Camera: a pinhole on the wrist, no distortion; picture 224 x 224 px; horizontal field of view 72.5 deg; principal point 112.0 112.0 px. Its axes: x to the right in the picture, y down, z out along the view. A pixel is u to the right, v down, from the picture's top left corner.
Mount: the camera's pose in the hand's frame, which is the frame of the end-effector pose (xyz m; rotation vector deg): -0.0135 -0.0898 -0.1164 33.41 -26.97 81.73
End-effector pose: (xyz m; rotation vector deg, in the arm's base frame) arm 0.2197 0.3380 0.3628 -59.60 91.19 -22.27
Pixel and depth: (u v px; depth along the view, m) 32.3 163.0 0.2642
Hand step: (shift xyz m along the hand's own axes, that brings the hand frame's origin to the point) -0.1035 -0.3589 0.0103
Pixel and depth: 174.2 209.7 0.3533
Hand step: -0.2098 -0.1903 0.2682
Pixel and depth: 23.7 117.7 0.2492
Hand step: -0.0262 -0.3581 -0.0125
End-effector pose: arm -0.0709 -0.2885 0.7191 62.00 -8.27 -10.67
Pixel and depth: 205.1 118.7 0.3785
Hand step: 0.0078 -0.1490 0.3227
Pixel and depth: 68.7 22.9 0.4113
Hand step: 0.2310 -0.4511 0.1072
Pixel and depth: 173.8 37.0 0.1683
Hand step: 0.0822 -0.1472 0.0490
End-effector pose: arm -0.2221 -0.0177 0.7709 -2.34 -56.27 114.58
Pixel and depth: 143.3 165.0 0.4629
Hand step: -0.1450 -0.3005 0.3165
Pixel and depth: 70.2 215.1 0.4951
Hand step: -0.3383 -0.4909 0.2135
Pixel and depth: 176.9 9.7 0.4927
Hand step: 0.3551 -0.2543 0.3658
